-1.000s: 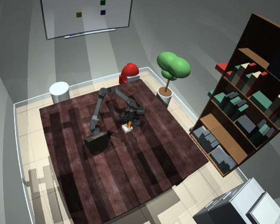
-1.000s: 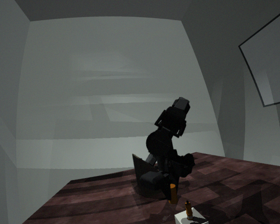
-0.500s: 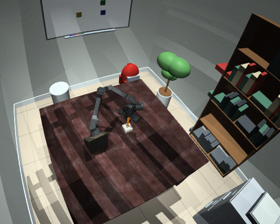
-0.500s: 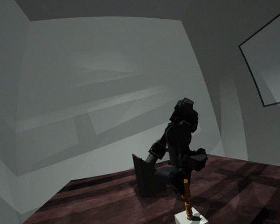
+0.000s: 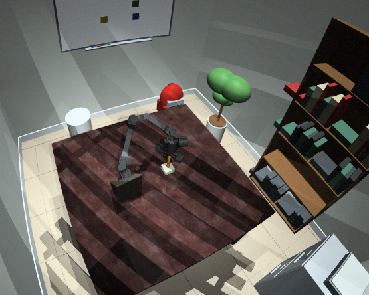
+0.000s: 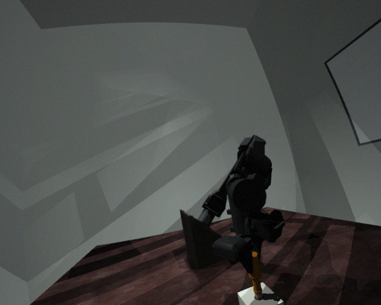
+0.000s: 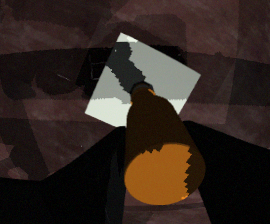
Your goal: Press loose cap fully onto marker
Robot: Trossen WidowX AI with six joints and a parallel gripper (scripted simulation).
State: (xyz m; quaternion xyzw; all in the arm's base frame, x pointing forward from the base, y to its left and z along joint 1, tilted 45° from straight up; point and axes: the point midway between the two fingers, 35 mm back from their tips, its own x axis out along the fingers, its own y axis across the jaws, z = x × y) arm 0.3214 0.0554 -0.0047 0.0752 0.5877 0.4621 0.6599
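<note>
My gripper tip is now 30 mm above the orange marker. Round my gripper tip: orange cap: 10 mm above.
</note>
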